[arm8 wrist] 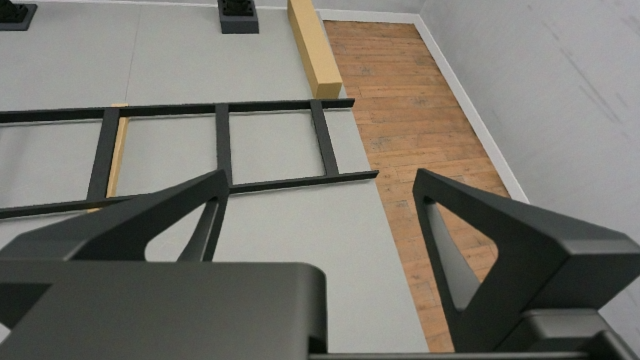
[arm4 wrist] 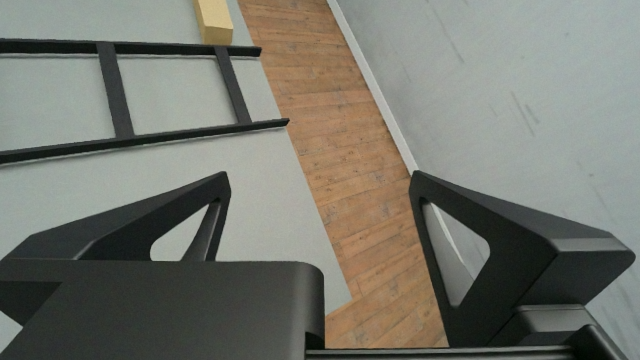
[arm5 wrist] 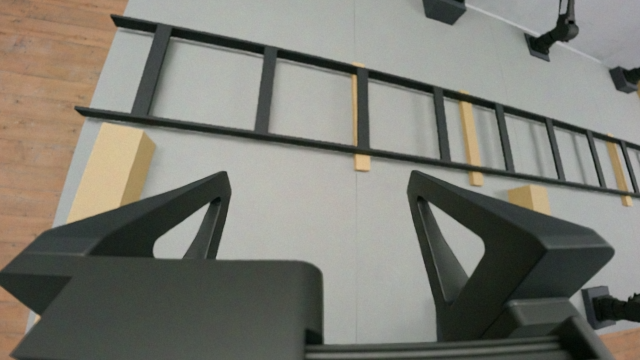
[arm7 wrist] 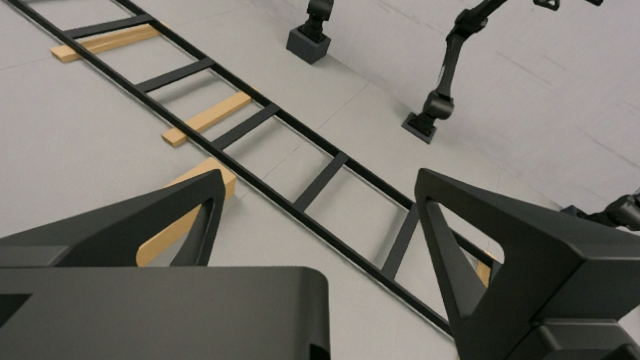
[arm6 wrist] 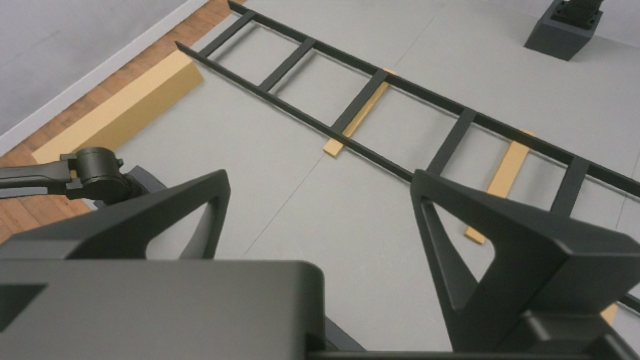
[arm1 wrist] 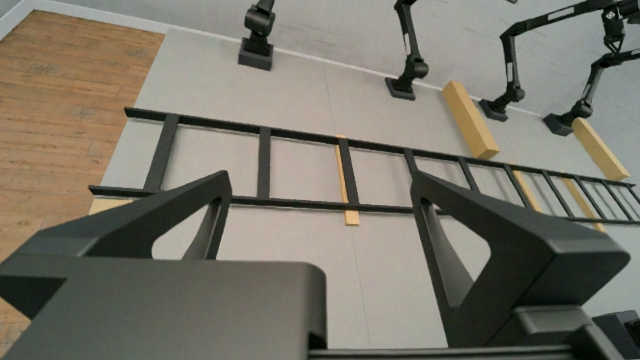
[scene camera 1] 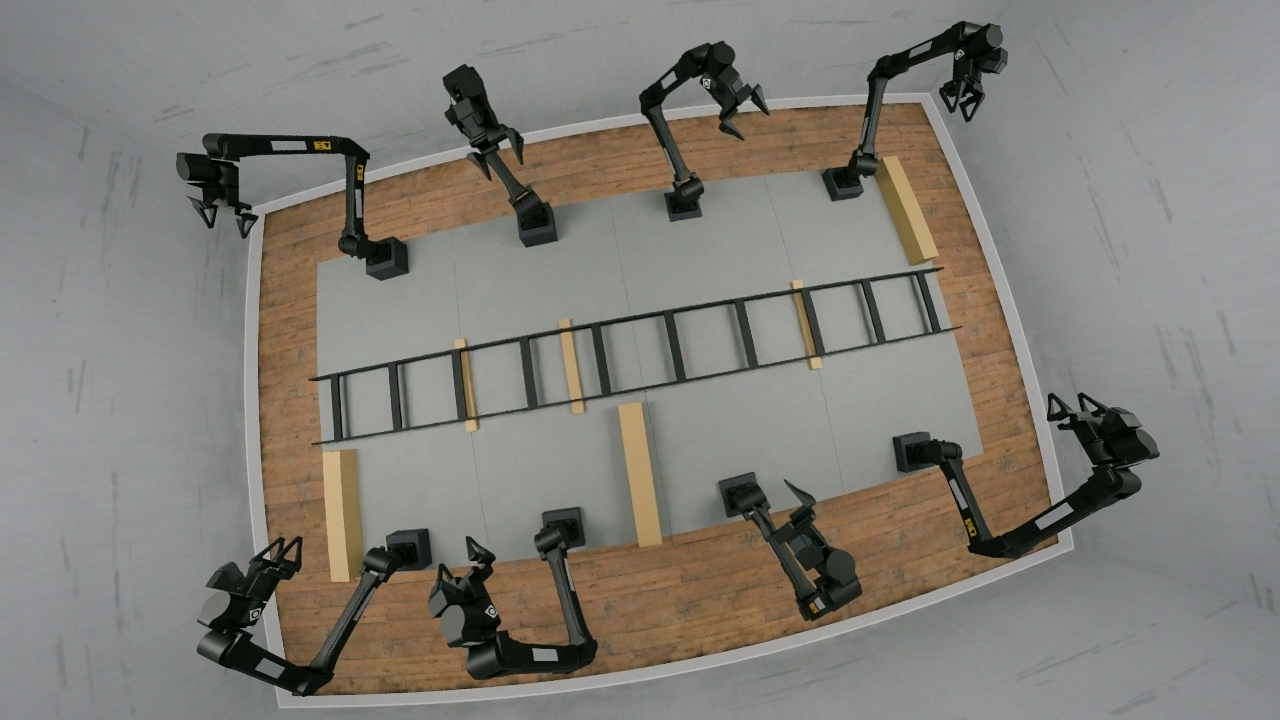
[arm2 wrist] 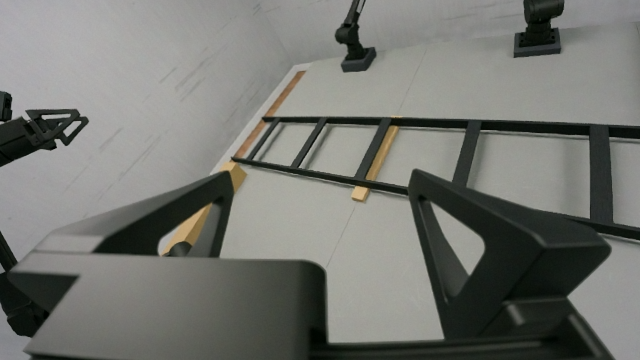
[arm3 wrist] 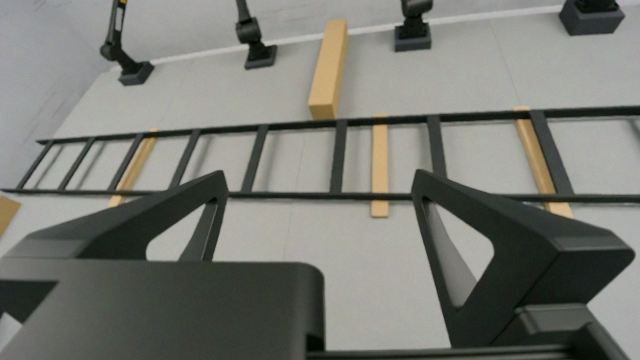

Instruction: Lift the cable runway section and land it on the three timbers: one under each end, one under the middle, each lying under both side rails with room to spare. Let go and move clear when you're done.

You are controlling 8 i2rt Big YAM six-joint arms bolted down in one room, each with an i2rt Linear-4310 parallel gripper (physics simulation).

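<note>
The black ladder-like runway section (scene camera 1: pixel 674 347) (arm1 wrist: pixel 264 162) (arm3 wrist: pixel 338 157) (arm7 wrist: pixel 320 182) lies low across the grey floor mat, over three thin wooden strips. Three thick timbers lie outside its rails in scene camera 1: the left timber (scene camera 1: pixel 342 514) and middle timber (scene camera 1: pixel 639 474) below it, the right timber (scene camera 1: pixel 906 210) above it. The grippers of arm1 (arm1 wrist: pixel 321 172), arm2 (arm2 wrist: pixel 321 172), arm3 (arm3 wrist: pixel 320 172), arm4 (arm4 wrist: pixel 319 172), arm5 (arm5 wrist: pixel 319 172), arm6 (arm6 wrist: pixel 319 172), arm7 (arm7 wrist: pixel 319 171) and arm8 (arm8 wrist: pixel 320 171) are open and empty, away from the runway.
The thin strips (scene camera 1: pixel 470 394) (scene camera 1: pixel 571 367) (scene camera 1: pixel 805 322) cross beneath the rails. In scene camera 1, four arms stand along the mat's upper edge and four along its lower edge. Wooden floor (scene camera 1: pixel 716 582) borders the grey mat (scene camera 1: pixel 554 465), with walls around it.
</note>
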